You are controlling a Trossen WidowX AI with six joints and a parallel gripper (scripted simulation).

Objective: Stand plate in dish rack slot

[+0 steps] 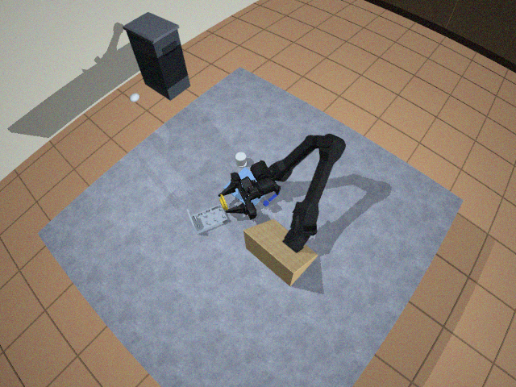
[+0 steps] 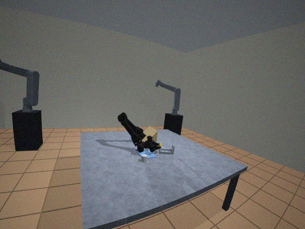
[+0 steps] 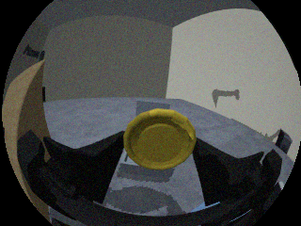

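The grey dish rack is 60 mm to the left of my gripper tip, 40 mm below it and 20 mm ahead of it. Also, from my gripper tip: light blue mat 140 mm to the right, 70 mm below; blue spoon 160 mm to the right, 100 mm behind, 60 mm below; yellow plate 10 mm to the right.
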